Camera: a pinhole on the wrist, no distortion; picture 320 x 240 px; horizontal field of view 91.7 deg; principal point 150.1 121.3 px. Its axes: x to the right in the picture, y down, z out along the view. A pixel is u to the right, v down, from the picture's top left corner.
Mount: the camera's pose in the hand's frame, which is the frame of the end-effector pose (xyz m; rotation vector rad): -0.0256 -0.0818 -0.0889 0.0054 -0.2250 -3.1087
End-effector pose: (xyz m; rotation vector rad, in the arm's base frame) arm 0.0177 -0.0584 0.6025 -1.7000 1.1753 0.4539
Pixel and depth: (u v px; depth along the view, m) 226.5 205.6 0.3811
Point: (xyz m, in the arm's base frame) 0.1919 0.3329 0.7341
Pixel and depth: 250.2 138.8 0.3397
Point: 0.0239 0.2857 0.7085
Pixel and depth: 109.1 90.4 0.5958
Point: 0.0711 0.2932 0.2295
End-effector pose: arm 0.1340 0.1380 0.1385 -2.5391 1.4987 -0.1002
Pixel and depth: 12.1 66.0 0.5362
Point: 0.2450 -0.2873 -0.3240
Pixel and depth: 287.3 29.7 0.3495
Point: -0.1385 0.3877 -0.1030
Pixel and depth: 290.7 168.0 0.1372
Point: 0.1606 0.3251 0.1137
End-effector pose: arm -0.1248 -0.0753 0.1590 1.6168 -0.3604 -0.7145
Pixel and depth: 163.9 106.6 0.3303
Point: -0.3164 -0.2206 0.1601
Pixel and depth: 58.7 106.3 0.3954
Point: -0.1548 -0.4325 0.1163
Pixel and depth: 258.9 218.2 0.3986
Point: -0.6137 -0.1067 -0.0499
